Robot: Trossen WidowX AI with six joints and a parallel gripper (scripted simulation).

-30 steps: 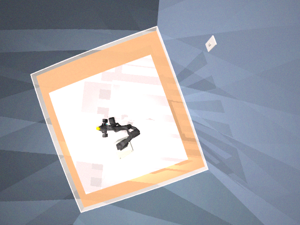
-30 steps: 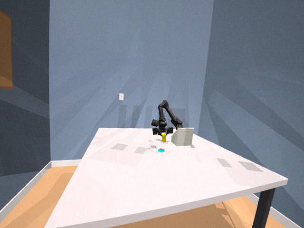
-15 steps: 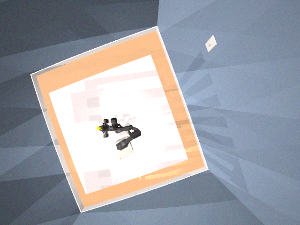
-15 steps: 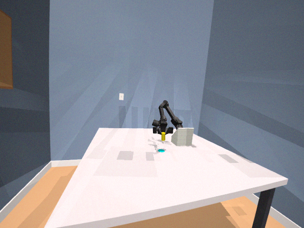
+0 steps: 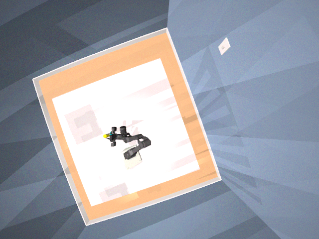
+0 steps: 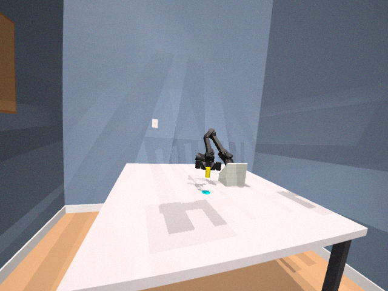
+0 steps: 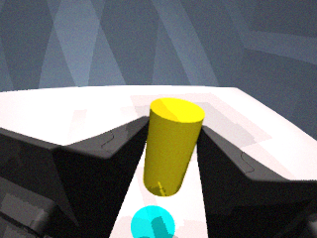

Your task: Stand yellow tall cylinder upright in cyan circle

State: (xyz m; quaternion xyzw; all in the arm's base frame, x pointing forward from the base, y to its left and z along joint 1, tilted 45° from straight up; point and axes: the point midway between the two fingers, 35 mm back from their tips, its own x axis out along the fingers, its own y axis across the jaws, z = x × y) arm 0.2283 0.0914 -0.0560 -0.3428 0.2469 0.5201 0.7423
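Right now my gripper tip is 160 mm above the cyan circle. Also, from my gripper tip: yellow tall cylinder: 20 mm below.
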